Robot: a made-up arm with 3 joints.
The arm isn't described. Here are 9 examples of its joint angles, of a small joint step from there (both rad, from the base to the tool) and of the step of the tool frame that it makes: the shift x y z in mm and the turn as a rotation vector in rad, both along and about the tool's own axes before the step.
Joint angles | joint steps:
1: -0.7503 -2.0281 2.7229 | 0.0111 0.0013 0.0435
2: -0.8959 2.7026 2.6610 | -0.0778 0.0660 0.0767
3: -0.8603 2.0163 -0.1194 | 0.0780 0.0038 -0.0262
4: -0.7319 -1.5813 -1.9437 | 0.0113 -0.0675 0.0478
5: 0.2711 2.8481 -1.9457 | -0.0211 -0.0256 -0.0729
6: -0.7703 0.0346 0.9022 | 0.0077 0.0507 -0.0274
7: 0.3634 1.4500 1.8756 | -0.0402 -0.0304 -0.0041
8: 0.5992 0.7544 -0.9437 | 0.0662 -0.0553 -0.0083
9: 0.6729 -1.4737 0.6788 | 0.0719 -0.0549 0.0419
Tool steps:
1: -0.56 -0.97 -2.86 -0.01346 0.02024 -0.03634
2: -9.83 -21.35 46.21 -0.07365 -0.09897 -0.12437
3: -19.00 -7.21 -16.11 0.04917 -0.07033 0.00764
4: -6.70 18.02 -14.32 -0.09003 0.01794 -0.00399
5: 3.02 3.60 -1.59 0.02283 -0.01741 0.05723
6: 8.48 5.29 10.97 -0.02350 0.00752 0.04353
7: -3.28 -1.82 4.73 0.00393 -0.01710 -0.00568
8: -29.26 19.67 -11.94 -0.05661 -0.10224 -0.01321
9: -29.97 -6.01 -20.74 0.04442 -0.06632 -0.10740
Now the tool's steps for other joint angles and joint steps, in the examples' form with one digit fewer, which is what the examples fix.
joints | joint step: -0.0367 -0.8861 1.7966 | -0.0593 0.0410 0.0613
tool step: 8.9 12.1 27.3 -0.0991 -0.0293 -0.0044
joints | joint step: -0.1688 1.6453 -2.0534 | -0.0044 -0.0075 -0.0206
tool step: 0.5 1.2 -0.8 0.0064 -0.0035 0.0190
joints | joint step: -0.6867 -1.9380 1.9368 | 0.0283 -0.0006 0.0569
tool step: -3.0 -3.3 -7.7 0.0005 0.0242 -0.0578
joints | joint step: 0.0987 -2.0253 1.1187 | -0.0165 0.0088 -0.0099
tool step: 4.3 2.4 5.5 -0.0151 0.0066 0.0203
